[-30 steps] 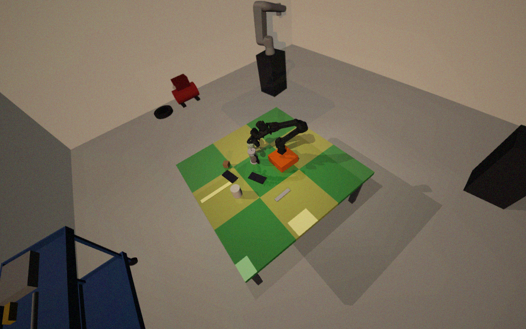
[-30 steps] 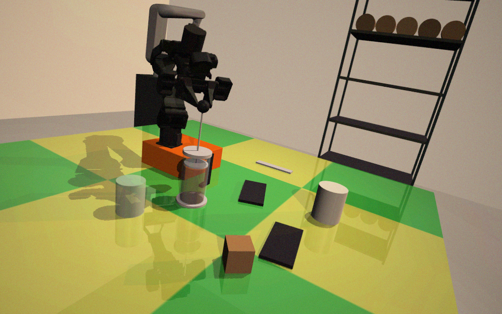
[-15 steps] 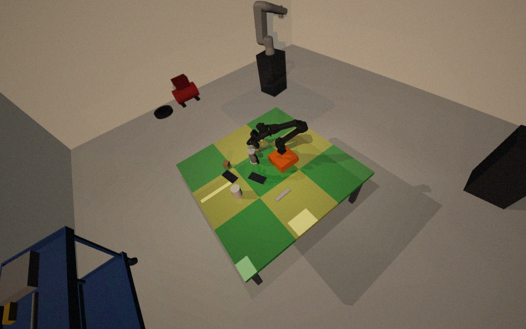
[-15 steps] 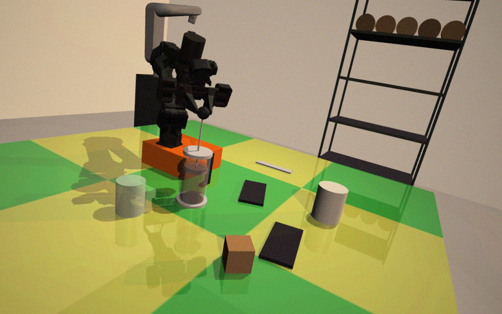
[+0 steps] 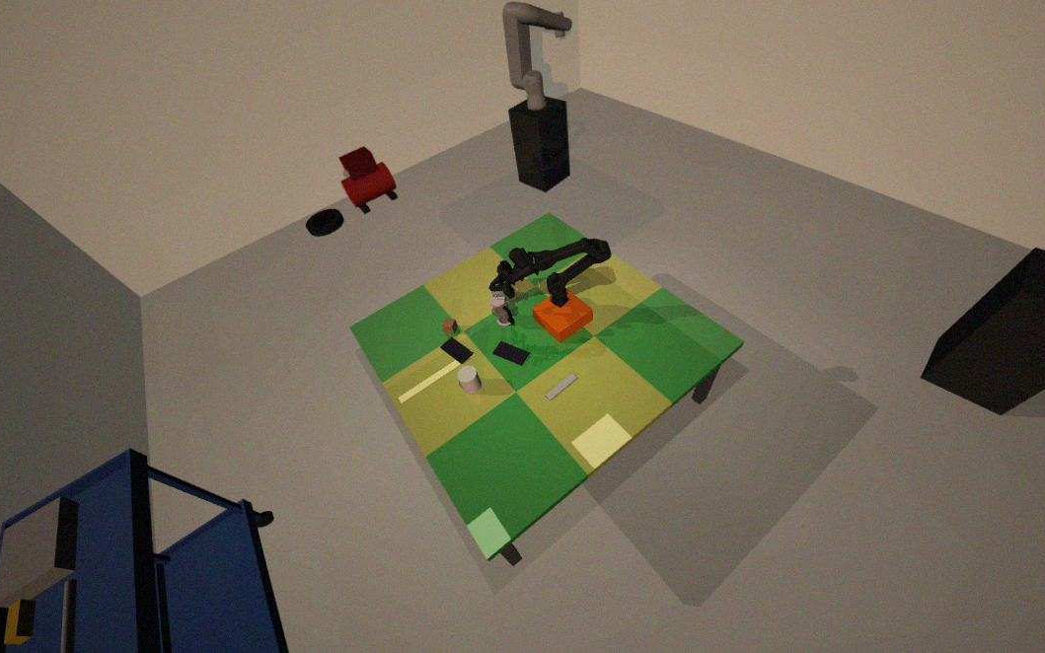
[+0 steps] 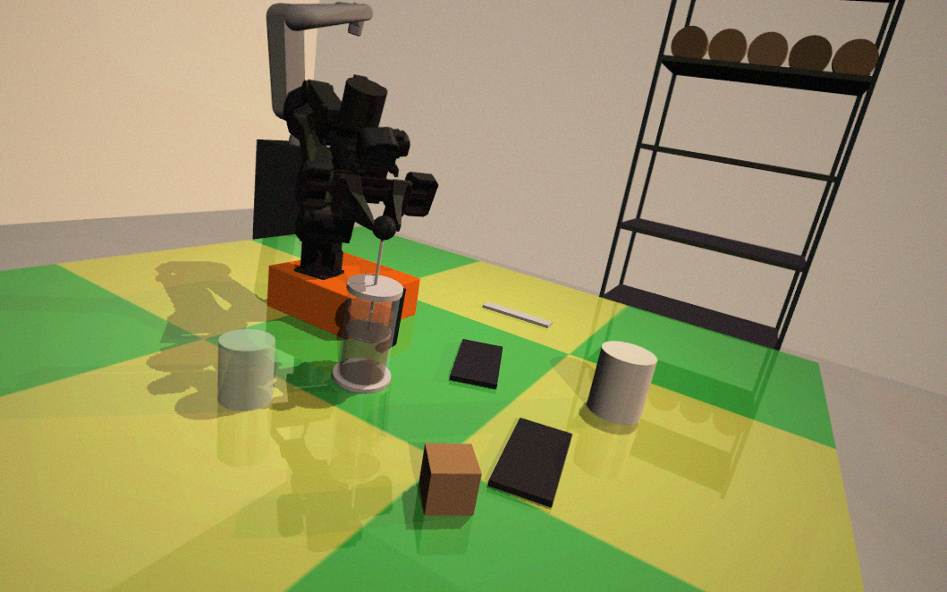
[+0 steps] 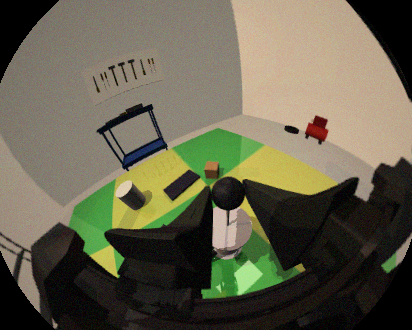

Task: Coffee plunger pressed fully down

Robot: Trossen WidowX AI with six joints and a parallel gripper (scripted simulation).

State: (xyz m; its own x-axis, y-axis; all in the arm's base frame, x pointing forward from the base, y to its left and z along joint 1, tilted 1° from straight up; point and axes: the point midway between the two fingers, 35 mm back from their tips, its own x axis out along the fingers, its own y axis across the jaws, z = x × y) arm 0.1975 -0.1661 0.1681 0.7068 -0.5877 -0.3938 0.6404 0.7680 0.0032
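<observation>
My gripper tip is now 1 cm past the coffee press, 3 cm to the right of it and 11 cm above it. The rest, counted from my gripper tip: brown cube: 19 cm ahead, 15 cm to the right, 20 cm below; grey bar: 8 cm ahead, 46 cm to the left, 22 cm below.
</observation>
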